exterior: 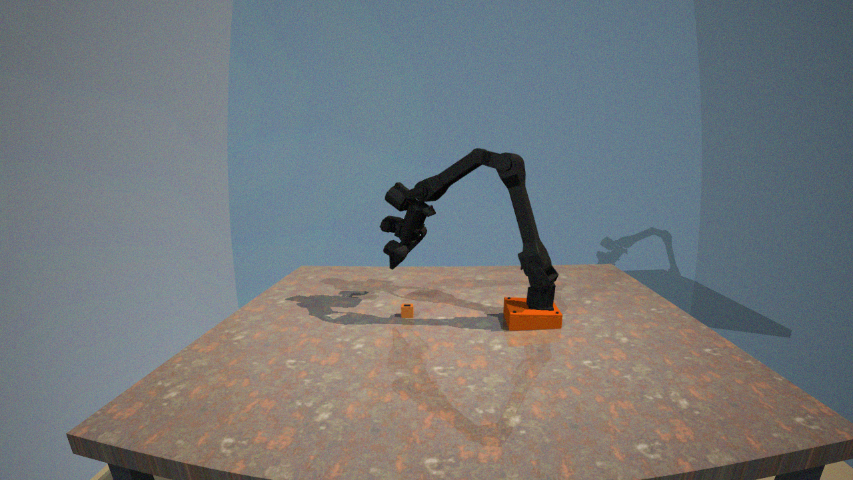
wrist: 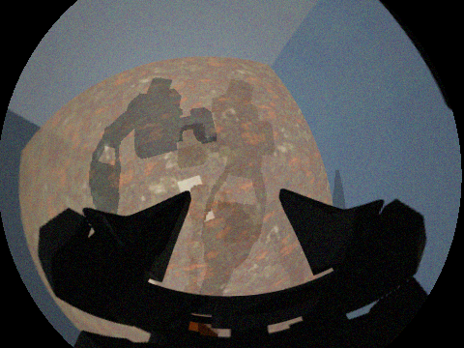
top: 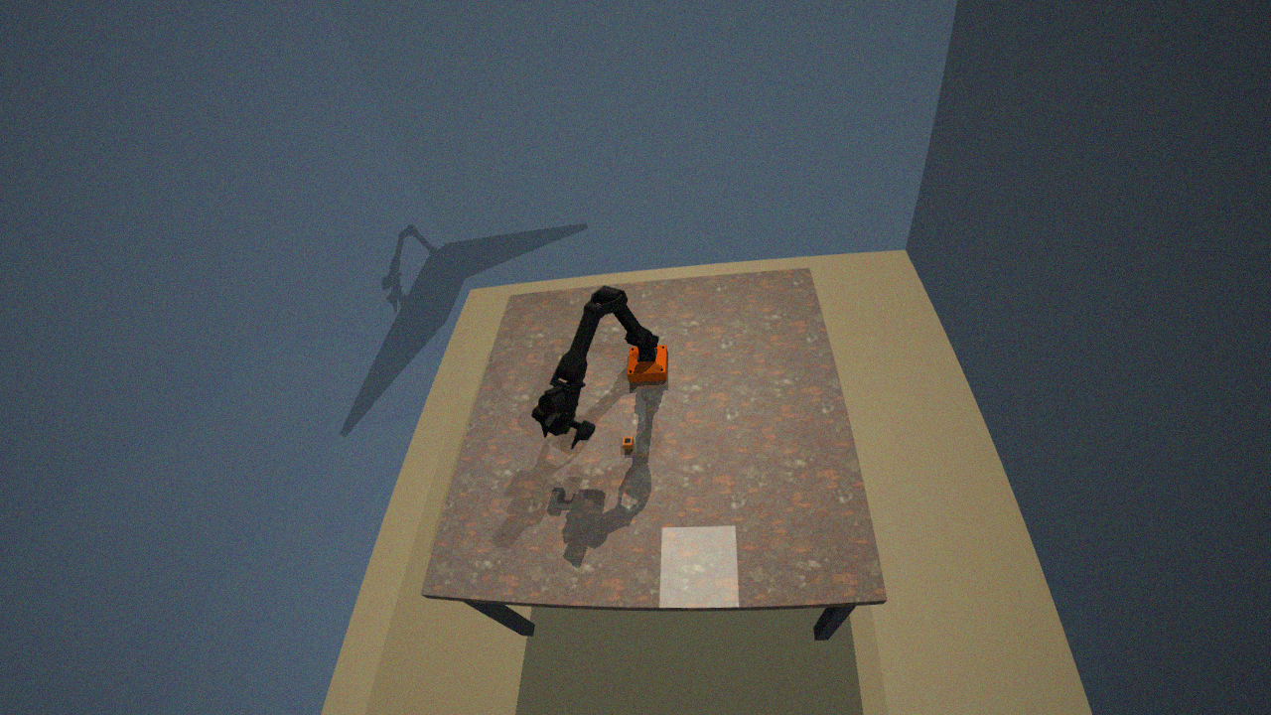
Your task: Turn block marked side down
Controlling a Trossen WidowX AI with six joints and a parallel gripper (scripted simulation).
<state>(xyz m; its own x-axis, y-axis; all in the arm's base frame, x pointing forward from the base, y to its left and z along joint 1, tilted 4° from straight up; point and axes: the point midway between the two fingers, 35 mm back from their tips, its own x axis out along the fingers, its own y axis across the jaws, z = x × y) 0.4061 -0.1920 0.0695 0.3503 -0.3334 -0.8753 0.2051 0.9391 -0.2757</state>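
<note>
Right now the block is 70 mm behind my gripper tip, 190 mm to the left of it and 80 mm below it.
</note>
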